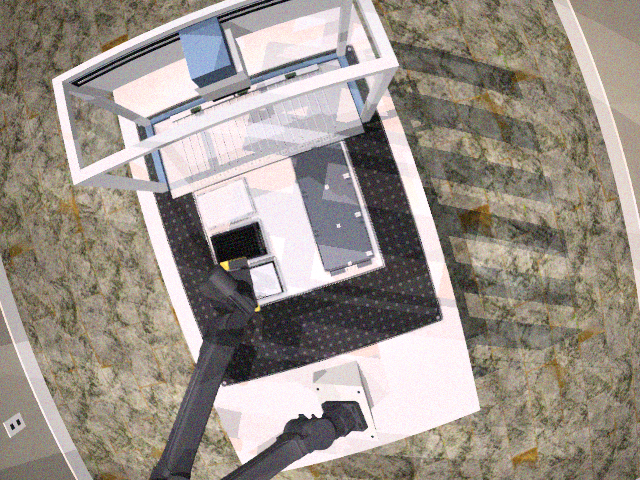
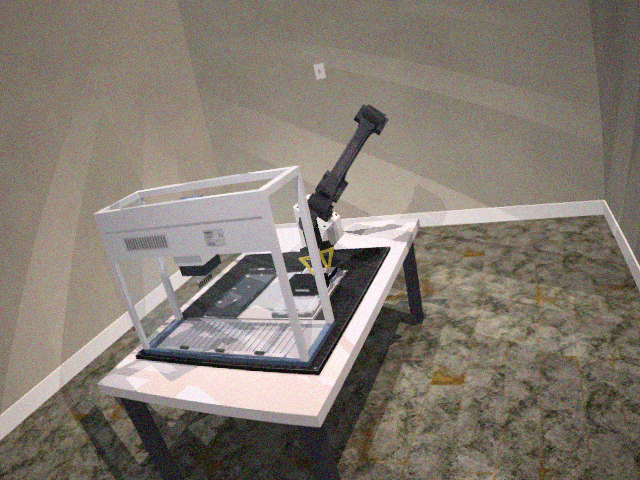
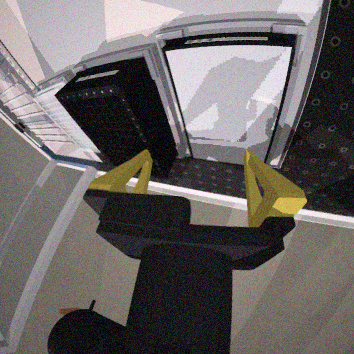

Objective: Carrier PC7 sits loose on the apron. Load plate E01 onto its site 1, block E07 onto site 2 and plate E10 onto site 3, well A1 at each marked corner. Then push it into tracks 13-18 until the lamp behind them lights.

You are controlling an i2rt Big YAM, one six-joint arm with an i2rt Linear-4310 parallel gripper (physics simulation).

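Frame: origin at the arm's base, x right, y ahead, z up, level; metres.
Seen in the pictures: gripper, fingertip midpoint: [image 1: 238,278] [image 3: 196,152]; arm's base, link origin: [image 1: 346,414].
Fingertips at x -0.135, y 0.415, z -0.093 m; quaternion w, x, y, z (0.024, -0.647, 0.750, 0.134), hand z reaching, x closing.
Note:
Offsets run from my fingertips to a thing's top centre. "spot": to the spot under its first point. Level surfaces: height alone.
The long dark grey carrier @(dx +0.287, dy +0.080, dz -0.008 m) [image 1: 338,206] [image 2: 235,291] lies on the right side of the white apron [image 1: 281,217], with small white marks and no plate on it. Along the apron's left side are a white plate @(dx +0.030, dy +0.192, dz -0.012 m) [image 1: 224,201] [image 3: 67,122], a black deep block or plate @(dx +0.029, dy +0.079, dz +0.016 m) [image 1: 238,241] [image 2: 306,284] [image 3: 110,110] and a pale plate @(dx +0.031, dy -0.029, dz -0.012 m) [image 1: 267,279] [image 3: 230,95] with a dark rim, nearest the arm's base. Their labels cannot be read. My gripper [image 1: 240,287] [image 2: 316,262] [image 3: 196,152] is open and empty, low at the outer side of the pale plate. The contact gap is unclear.
The ribbed track deck [image 1: 279,118] [image 2: 222,335] [image 3: 25,95] lies beyond the apron, under a white frame [image 1: 232,116] [image 2: 180,219]. A blue and grey head @(spot: dx +0.177, dy +0.403, dz +0.422 m) [image 1: 209,54] hangs from it. A perforated black mat @(dz -0.038 m) [image 1: 336,325] surrounds the apron. No lit lamp can be made out.

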